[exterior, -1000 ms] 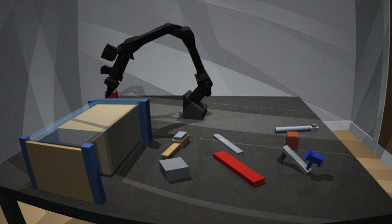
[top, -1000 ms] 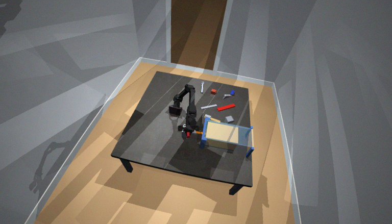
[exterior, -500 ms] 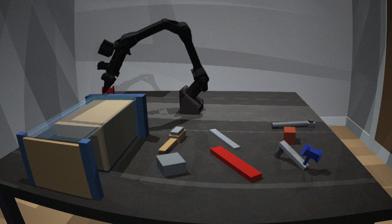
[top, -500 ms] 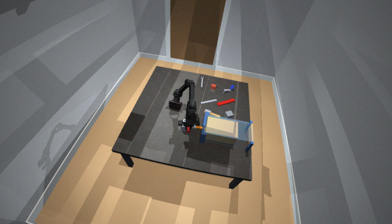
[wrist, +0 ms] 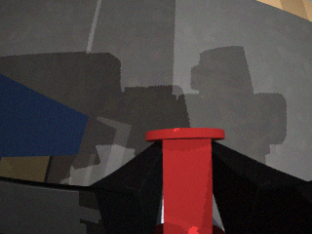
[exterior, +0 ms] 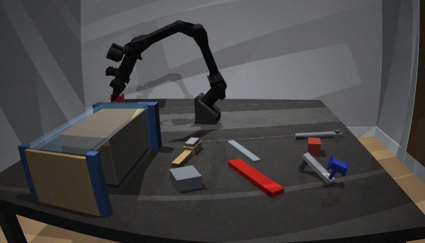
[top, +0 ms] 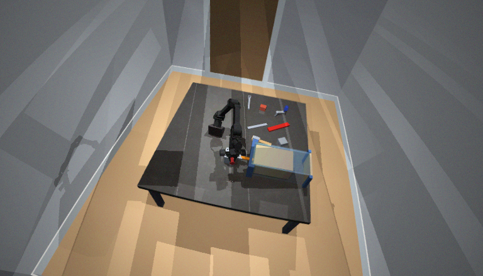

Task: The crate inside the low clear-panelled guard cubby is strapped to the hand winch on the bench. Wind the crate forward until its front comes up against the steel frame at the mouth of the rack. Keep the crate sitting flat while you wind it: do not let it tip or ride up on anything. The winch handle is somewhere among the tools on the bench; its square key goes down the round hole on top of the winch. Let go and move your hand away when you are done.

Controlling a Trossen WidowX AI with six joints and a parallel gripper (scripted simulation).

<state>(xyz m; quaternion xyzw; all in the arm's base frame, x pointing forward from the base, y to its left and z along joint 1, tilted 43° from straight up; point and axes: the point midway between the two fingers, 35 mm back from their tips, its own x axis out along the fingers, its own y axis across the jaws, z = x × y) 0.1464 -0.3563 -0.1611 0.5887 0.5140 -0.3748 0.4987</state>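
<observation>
My gripper tip is 20 mm to the right of the red spool-shaped grip and 10 mm above it. From my gripper tip the other things lie so: grey winch: 30 mm behind, 110 mm to the left, 110 mm below; then clear-panelled cubby: 390 mm ahead, 70 mm to the left, 30 mm below; then wooden-handled tool: 240 mm ahead, 330 mm to the left, 130 mm below.
</observation>
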